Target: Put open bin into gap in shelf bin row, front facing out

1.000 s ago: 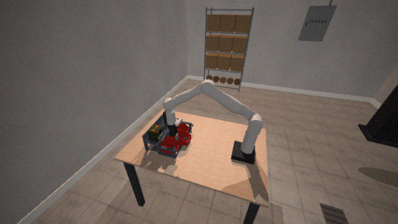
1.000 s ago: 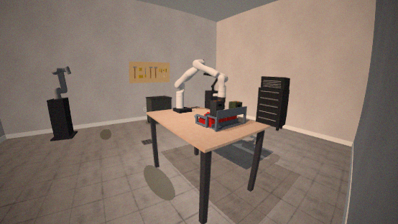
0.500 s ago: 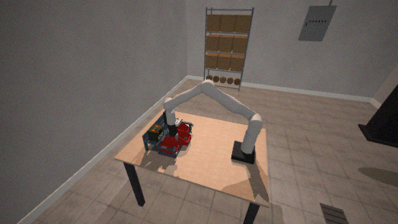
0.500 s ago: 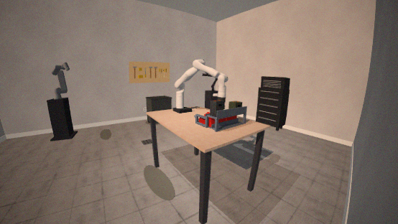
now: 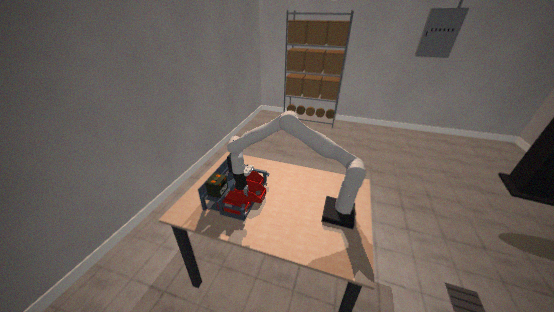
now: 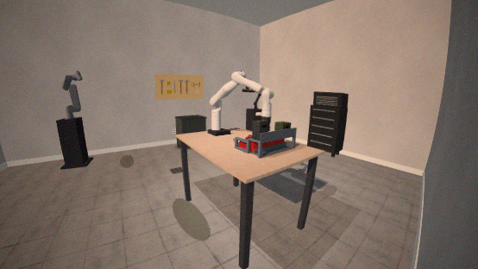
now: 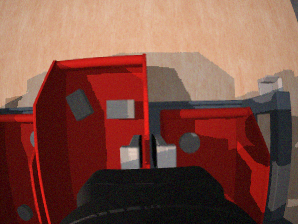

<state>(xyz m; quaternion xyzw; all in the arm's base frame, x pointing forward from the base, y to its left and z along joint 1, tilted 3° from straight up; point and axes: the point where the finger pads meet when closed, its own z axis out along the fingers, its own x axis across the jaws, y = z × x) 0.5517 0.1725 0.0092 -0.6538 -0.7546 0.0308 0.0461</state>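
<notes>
Right now the blue-grey shelf is 100 mm ahead of my hand, 70 mm below it and 30 mm to the right of it.
</notes>
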